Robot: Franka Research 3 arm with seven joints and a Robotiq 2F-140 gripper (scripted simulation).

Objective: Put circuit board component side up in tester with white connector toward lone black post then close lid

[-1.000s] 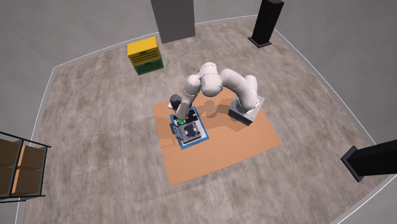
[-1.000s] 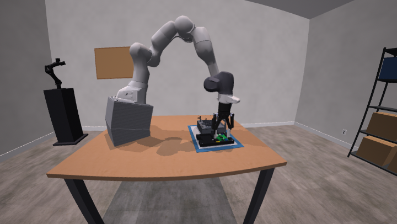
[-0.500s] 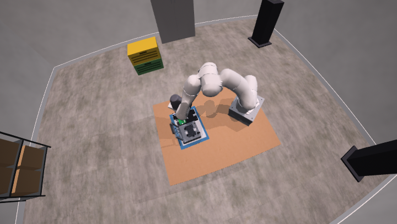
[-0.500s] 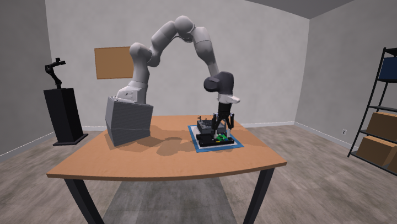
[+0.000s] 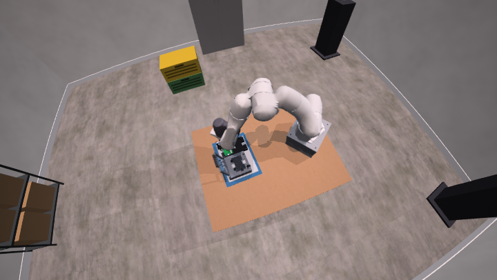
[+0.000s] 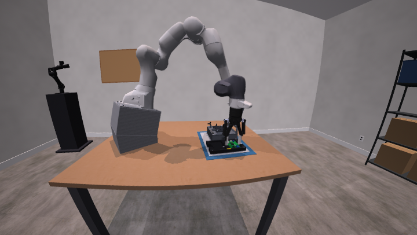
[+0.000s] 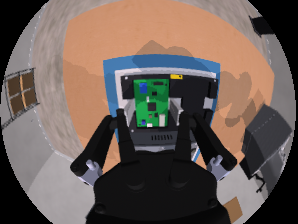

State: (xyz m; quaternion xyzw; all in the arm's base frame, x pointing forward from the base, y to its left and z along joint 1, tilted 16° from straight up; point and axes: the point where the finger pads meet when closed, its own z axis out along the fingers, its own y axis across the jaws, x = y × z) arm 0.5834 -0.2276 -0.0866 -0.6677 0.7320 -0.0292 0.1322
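Now: the green circuit board 2 cm below my hand. Round my hand: tester lid 10 cm ahead, 16 cm to the left, 14 cm above.
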